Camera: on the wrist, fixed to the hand. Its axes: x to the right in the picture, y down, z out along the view.
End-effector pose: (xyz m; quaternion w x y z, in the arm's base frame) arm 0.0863 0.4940 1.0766 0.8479 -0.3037 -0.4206 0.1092
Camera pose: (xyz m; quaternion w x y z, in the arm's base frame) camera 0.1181 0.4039 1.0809 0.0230 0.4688 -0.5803 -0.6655
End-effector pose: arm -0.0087 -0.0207 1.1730 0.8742 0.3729 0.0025 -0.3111
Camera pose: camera -0.0478 -0.0095 1.0864 0.2721 0.0339 -0.0419 0.9608
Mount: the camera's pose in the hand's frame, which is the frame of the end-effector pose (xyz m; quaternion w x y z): -0.0171 -0.0717 -0.0609 0.0485 0.0612 -0.3315 -0.9402
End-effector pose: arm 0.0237 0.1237 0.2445 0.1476 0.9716 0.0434 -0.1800
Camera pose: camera 0.0184 0.2099 0.2856 0.2071 0.0443 -0.8556 0.4722
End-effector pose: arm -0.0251 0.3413 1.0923 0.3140 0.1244 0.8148 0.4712
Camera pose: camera -0.0435 0.2531 1.0602 0.7208 -0.5846 0.0812 -0.3635
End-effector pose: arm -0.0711 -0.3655 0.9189 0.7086 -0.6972 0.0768 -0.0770
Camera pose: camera -0.1011 -0.4224 0.9896 0.0301 -0.0882 -0.8914 -0.4435
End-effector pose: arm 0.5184 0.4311 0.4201 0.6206 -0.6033 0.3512 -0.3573
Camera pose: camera 0.4557 0.4144 0.4903 0.1525 0.4399 0.7778 0.4223
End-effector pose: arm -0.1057 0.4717 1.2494 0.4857 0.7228 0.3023 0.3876
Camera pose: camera -0.1709 0.5110 1.1916 0.4440 -0.0910 0.5570 -0.6960
